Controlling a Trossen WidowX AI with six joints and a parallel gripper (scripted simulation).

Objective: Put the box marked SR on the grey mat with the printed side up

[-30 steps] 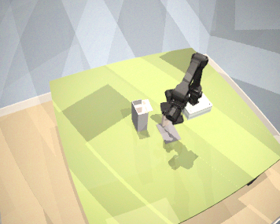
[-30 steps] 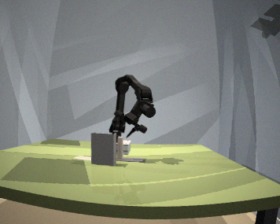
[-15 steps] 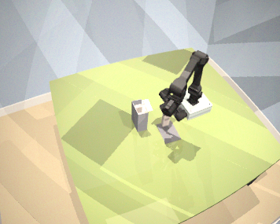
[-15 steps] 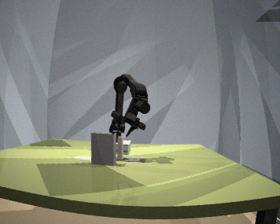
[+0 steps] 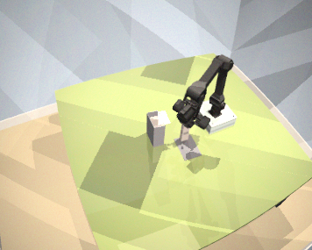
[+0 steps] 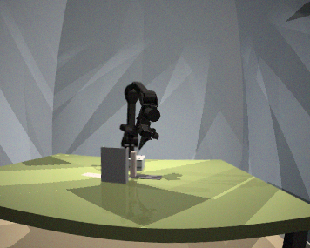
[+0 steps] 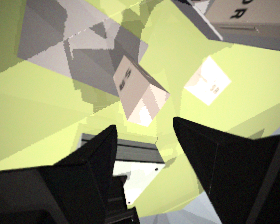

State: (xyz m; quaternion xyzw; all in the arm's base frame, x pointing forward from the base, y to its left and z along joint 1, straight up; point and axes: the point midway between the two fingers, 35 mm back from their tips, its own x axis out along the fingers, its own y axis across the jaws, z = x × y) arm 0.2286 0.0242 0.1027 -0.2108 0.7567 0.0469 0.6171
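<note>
Now: the grey mat 130 mm below my gripper tip, 50 mm to the left of it and 30 mm ahead of it. Round my gripper tip: white card (200 mm to the right, 130 mm below, 20 mm ahead).
</note>
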